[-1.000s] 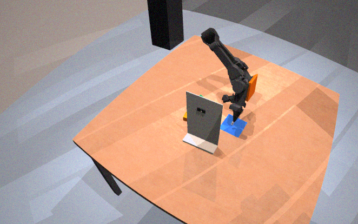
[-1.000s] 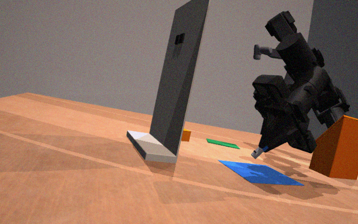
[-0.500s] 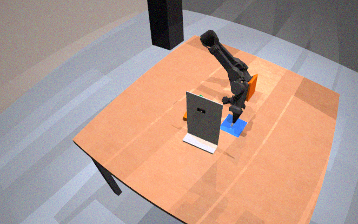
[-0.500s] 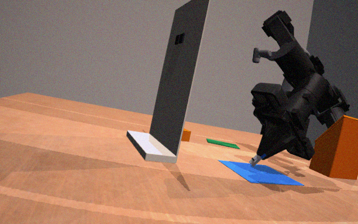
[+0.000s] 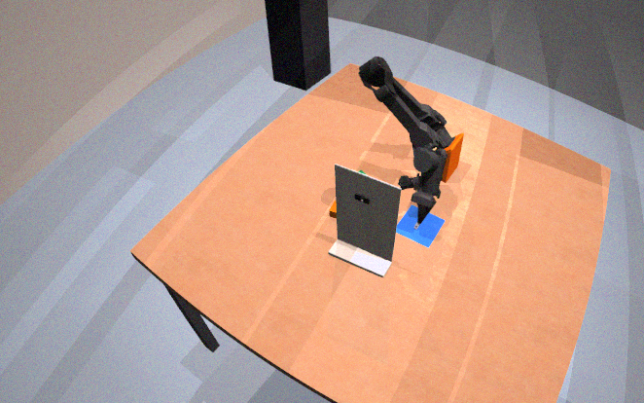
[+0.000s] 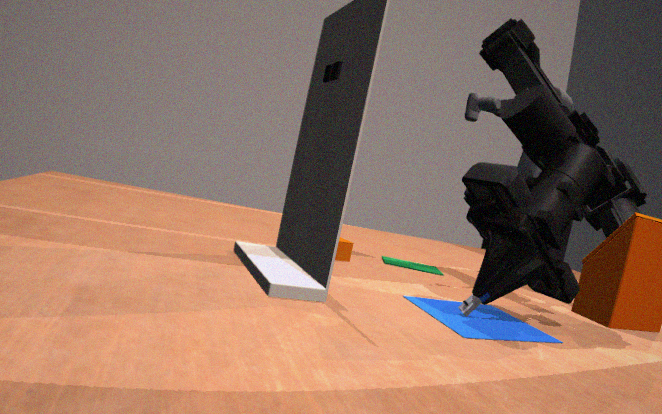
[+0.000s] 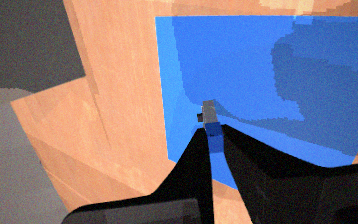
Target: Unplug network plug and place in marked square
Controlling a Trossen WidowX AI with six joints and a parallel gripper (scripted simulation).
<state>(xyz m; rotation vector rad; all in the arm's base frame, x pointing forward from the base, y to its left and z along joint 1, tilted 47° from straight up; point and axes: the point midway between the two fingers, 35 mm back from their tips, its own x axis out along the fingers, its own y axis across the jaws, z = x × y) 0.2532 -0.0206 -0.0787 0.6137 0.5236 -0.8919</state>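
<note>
Right now the blue network plug is right at my gripper tip. The rest, counted from my gripper tip: grey upright panel: 170 mm ahead, 110 mm above, 90 mm to the right; blue marked square: 20 mm below, 10 mm behind; small orange cube: 230 mm to the right, 80 mm ahead, 10 mm below.
</note>
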